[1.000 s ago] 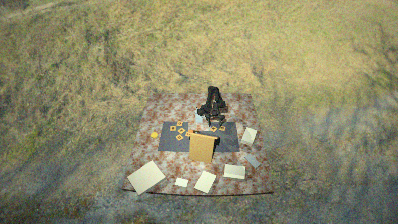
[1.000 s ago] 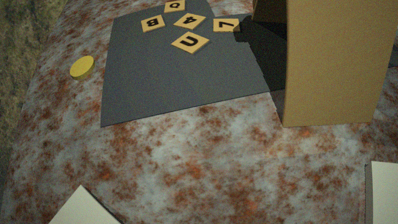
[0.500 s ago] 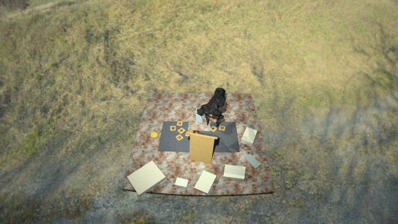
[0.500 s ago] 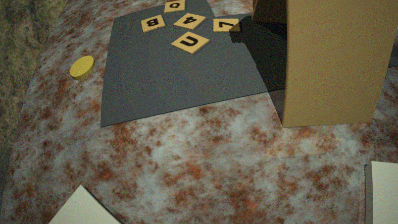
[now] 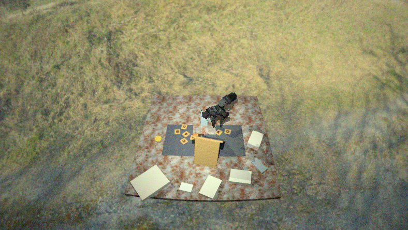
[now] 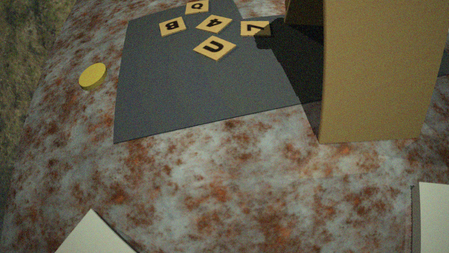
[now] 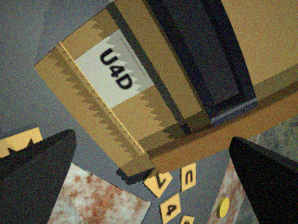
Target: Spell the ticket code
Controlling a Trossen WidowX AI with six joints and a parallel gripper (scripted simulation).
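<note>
Now: the tan letter tile 7 cm behind my gripper tip, 12 cm to the left of it and 19 cm below it. Also, from my gripper tip: grey mat: 2 cm behind, 12 cm to the right, 20 cm below; then grey block: 35 cm ahead, 35 cm to the left, 19 cm below; then white ticket: 8 cm ahead, 12 cm below.
</note>
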